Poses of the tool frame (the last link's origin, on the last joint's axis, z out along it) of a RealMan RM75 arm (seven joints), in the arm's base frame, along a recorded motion.
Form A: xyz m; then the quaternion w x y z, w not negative.
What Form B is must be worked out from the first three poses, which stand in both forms.
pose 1, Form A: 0.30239, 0.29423, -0.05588, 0.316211, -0.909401, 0.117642, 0.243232
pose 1, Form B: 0.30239, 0.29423, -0.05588, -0.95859, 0.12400, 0.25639, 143.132
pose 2, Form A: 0.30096, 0.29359, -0.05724, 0.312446, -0.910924, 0.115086, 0.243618
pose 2, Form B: 0.30096, 0.29359, -0.05724, -0.95893, 0.12115, 0.25646, 143.587
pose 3, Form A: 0.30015, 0.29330, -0.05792, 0.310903, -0.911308, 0.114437, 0.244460
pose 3, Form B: 0.30015, 0.29330, -0.05792, -0.95883, 0.12040, 0.25721, 143.773
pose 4, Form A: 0.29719, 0.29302, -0.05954, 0.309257, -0.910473, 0.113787, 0.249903
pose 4, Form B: 0.29719, 0.29302, -0.05954, -0.95741, 0.11965, 0.26279, 143.971
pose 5, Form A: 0.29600, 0.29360, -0.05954, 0.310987, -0.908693, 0.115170, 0.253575
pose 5, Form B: 0.29600, 0.29360, -0.05954, -0.95610, 0.12118, 0.26680, 143.763
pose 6, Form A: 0.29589, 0.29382, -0.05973, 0.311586, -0.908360, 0.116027, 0.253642
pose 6, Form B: 0.29589, 0.29382, -0.05973, -0.95595, 0.12211, 0.26693, 143.690
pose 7, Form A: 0.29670, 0.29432, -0.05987, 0.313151, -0.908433, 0.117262, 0.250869
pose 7, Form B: 0.29670, 0.29432, -0.05987, -0.95654, 0.12347, 0.26416, 143.502
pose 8, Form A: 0.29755, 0.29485, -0.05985, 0.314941, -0.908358, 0.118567, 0.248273
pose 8, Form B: 0.29755, 0.29485, -0.05985, -0.95706, 0.12492, 0.26158, 143.285
